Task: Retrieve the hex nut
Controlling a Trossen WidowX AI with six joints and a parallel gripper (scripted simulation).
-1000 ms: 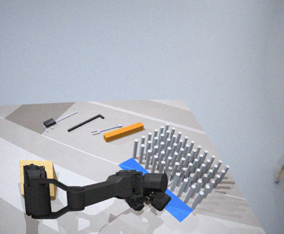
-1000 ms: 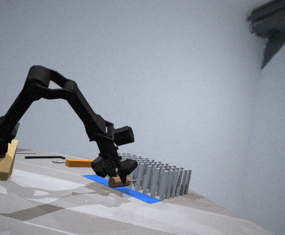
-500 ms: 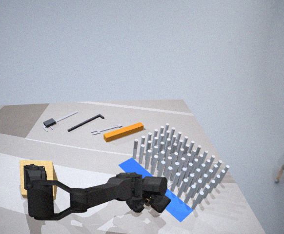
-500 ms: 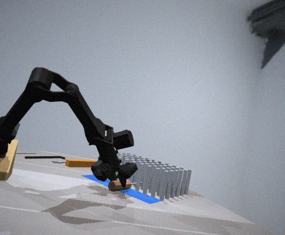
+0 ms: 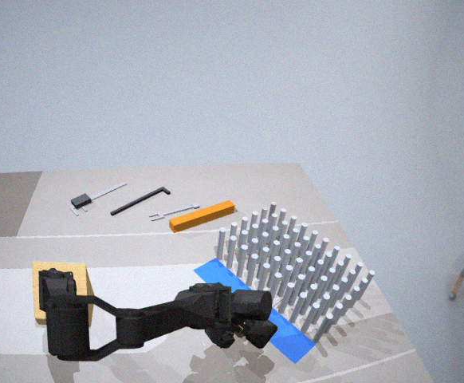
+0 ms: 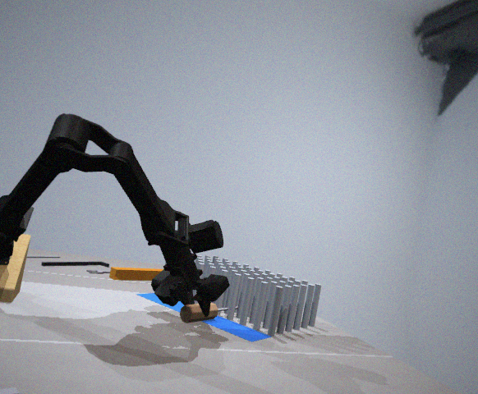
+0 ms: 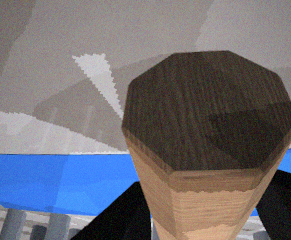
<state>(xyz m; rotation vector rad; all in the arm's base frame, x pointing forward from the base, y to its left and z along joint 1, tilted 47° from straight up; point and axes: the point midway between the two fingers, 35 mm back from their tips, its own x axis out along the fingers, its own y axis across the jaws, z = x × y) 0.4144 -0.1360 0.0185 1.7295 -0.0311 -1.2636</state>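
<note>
Right now my gripper tip is 20 mm short of the blue taped strip, 50 mm to the right of it and 10 mm above it. Round my gripper tip: wooden-handled tool (90 mm ahead, 50 mm to the left); then orange bar (40 mm behind, 410 mm to the left); then fork tool (120 mm behind, 450 mm to the left, 10 mm below).
</note>
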